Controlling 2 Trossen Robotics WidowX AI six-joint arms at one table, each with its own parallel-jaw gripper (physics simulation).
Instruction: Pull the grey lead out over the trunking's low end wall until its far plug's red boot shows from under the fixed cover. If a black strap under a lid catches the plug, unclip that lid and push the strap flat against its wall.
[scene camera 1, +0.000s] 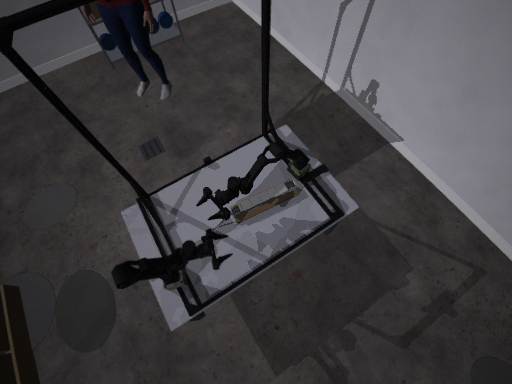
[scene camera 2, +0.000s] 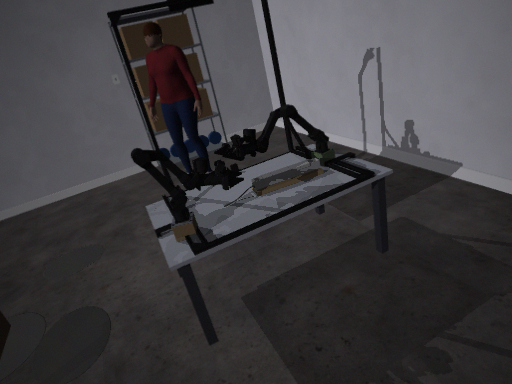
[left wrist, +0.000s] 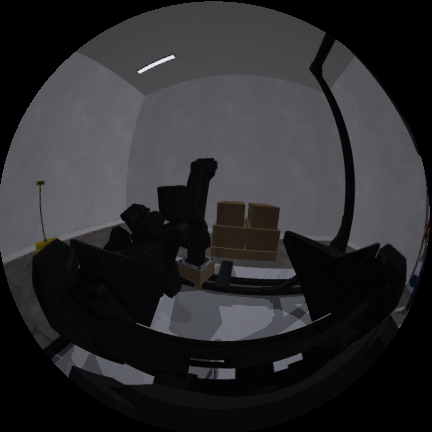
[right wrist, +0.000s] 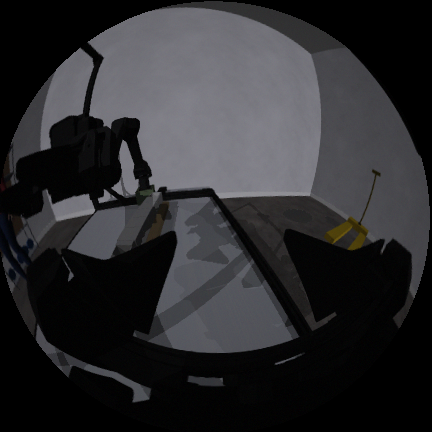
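Pixels of known places: left gripper, fingertip midpoint: (scene camera 1: 202, 212) (scene camera 2: 218, 154) (left wrist: 234, 235); right gripper, fingertip midpoint: (scene camera 1: 230, 244) (scene camera 2: 242, 176) (right wrist: 232, 235); left arm's base, link origin: (scene camera 1: 299, 164) (scene camera 2: 322, 150) (right wrist: 144, 187); right arm's base, link origin: (scene camera 1: 172, 276) (scene camera 2: 182, 218) (left wrist: 196, 259).
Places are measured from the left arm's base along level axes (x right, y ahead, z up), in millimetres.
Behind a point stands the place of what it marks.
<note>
The long trunking (scene camera 1: 267, 204) @[x -60, y 307, z -50 mm] (scene camera 2: 296, 183) @[x -87, y 286, z -71 mm] (right wrist: 158, 223) @[x -75, y 308, z -50 mm] lies on the table, with a pale grey top and tan side. The thin grey lead (scene camera 2: 239, 198) @[x 23, y 601, z -65 mm] runs from its left end down onto the table. No red boot or black strap can be made out; the lids are too small to tell apart. My left gripper (scene camera 1: 203, 212) @[x 24, y 646, z 209 mm] (scene camera 2: 225, 154) @[x 24, y 646, z 209 mm] (left wrist: 234, 235) @[x 24, y 646, z 209 mm] is open and empty, above the table near the trunking's left end. My right gripper (scene camera 1: 229, 246) @[x -161, y 628, z 125 mm] (scene camera 2: 235, 181) @[x -161, y 628, z 125 mm] (right wrist: 232, 235) @[x -161, y 628, z 125 mm] is open and empty, above the table, lower in the picture than the trunking's left end in scene camera 1.
A black frame with tall posts (scene camera 1: 266, 65) @[x 334, y -11, z 485 mm] stands around the white table (scene camera 1: 131, 216) @[x 407, y 974, z -75 mm] (scene camera 2: 175, 257) @[x -216, y 1058, z -74 mm]. The two arms reach toward each other, their grippers close together. A person (scene camera 2: 172, 75) stands behind the table by a shelf of boxes. Stacked boxes (left wrist: 245, 237) stand beyond the right arm.
</note>
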